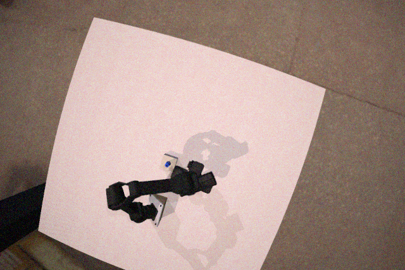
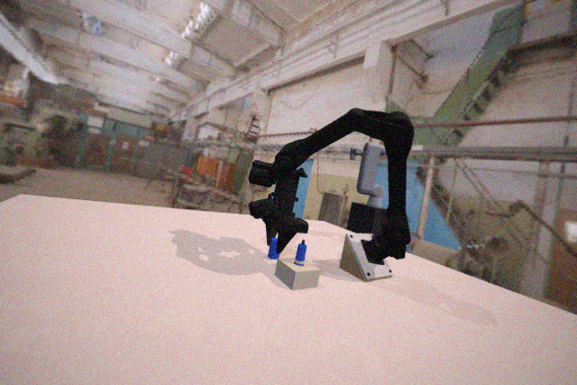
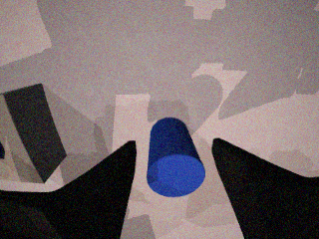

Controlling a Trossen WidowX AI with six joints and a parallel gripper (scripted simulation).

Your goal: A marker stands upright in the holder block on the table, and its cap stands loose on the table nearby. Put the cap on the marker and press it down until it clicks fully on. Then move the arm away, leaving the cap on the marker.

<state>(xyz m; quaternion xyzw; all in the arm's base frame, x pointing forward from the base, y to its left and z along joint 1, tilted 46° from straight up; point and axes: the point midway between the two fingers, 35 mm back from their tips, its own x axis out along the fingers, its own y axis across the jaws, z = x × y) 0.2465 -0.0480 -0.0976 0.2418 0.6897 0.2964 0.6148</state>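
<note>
Right now the grey holder block is 13 cm to the left of my gripper tip. Also, from my gripper tip: blue cap right at my gripper tip.
</note>
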